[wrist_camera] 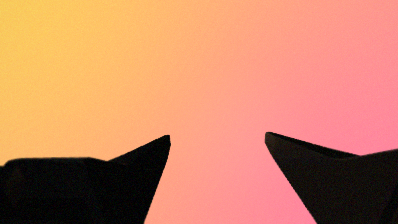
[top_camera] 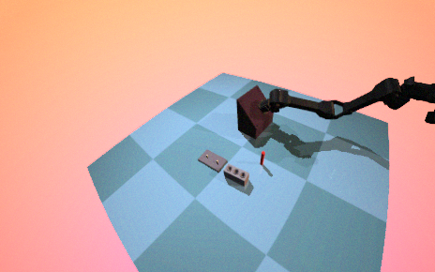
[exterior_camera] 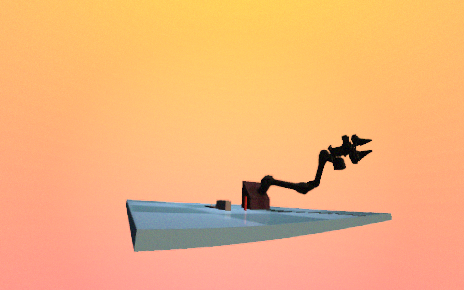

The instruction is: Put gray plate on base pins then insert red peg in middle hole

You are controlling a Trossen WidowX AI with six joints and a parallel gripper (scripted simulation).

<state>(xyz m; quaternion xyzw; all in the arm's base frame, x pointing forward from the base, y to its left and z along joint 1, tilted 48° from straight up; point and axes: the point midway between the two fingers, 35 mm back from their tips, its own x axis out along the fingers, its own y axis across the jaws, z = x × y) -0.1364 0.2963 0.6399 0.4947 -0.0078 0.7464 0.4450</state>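
My gripper tip is 470 mm short of the gray plate, 640 mm to the left of it and 300 mm above it. From my gripper tip the other things lie so: red peg (350 mm ahead, 590 mm to the right, 300 mm below).
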